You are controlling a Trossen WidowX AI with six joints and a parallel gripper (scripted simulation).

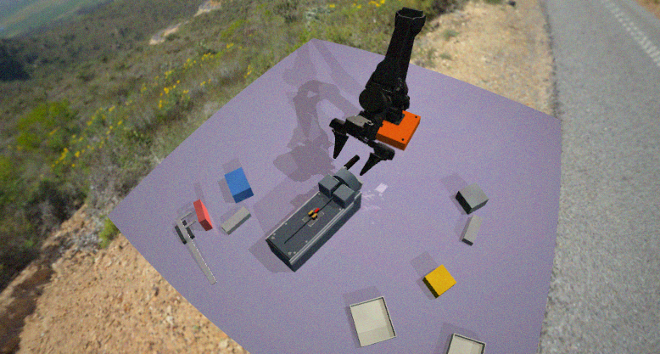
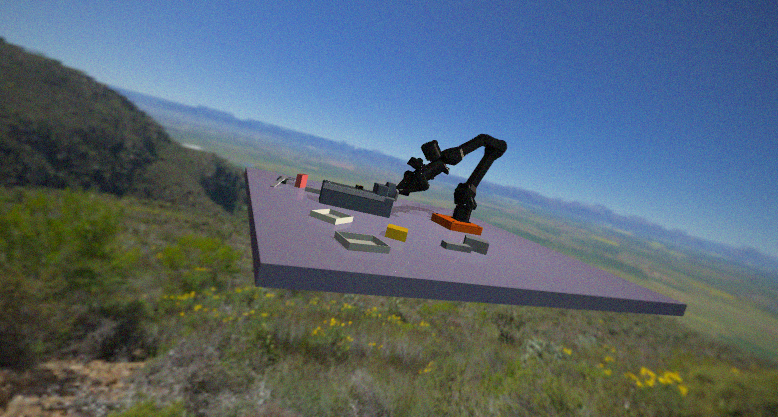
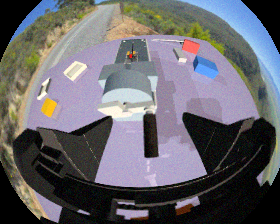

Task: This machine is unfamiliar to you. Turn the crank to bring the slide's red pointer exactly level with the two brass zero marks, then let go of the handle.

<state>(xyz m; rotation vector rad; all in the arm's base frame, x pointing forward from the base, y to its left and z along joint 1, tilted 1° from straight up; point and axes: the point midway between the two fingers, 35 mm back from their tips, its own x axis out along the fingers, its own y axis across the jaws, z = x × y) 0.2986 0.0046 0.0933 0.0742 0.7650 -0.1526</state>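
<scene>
Right now my gripper tip is 20 mm past the dark crank handle. From my gripper tip the other things lie so: red pointer: 150 mm ahead, 20 mm below; then blue block: 170 mm ahead, 280 mm to the right, 80 mm below; then grey cube: 140 mm behind, 350 mm to the left, 80 mm below.
</scene>
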